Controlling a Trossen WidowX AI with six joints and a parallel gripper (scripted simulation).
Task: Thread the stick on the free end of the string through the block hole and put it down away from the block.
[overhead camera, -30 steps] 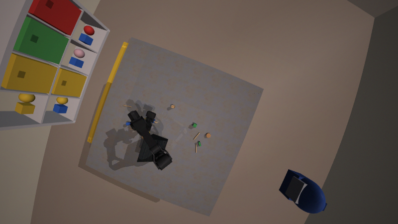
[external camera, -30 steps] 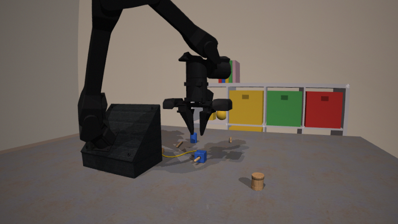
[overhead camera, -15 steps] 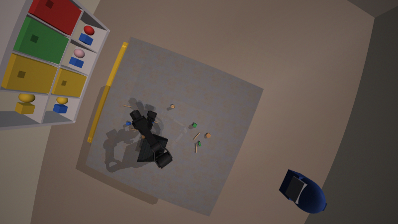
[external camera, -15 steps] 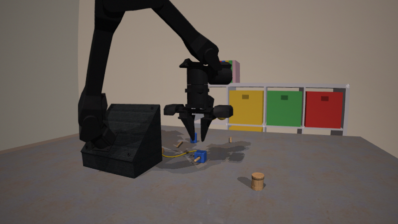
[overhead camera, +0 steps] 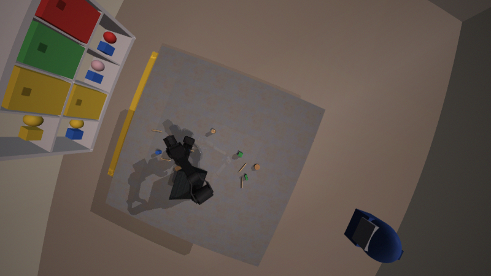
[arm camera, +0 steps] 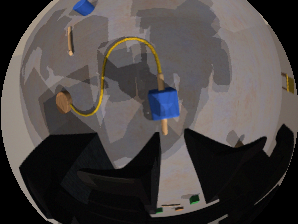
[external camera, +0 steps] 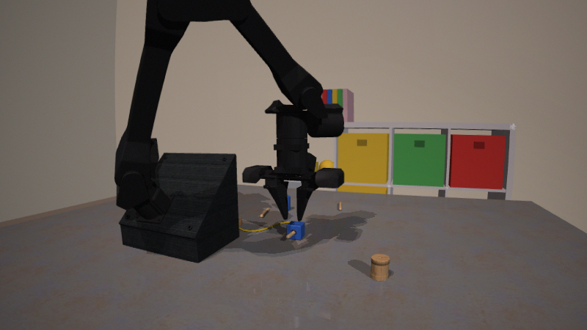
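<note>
The blue block is 3 cm to the left of my gripper tip and 3 cm below it. From my gripper tip the other things lie so: blue cylinder (9 cm behind, 23 cm to the left, 3 cm below); wooden cylinder (17 cm ahead, 11 cm to the right, 3 cm below).
</note>
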